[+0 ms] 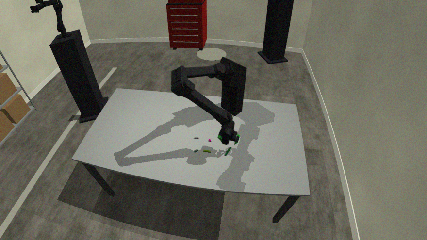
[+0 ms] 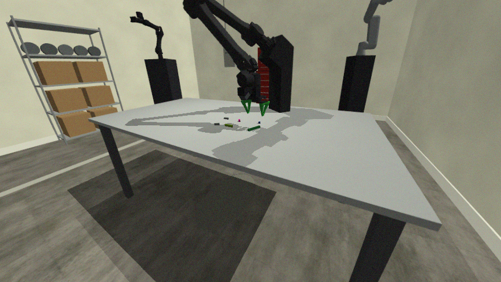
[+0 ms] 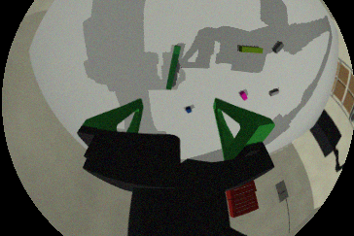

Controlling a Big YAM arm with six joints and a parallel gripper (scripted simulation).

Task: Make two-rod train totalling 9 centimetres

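My gripper is now 20 mm short of the green rod, 10 mm to the left of it and 80 mm above it. Round my hand: magenta rod 110 mm behind, 100 mm to the right, 80 mm below; lime rod 20 mm behind, 150 mm to the right, 80 mm below; blue rod 70 mm behind, 20 mm to the left, 80 mm below.
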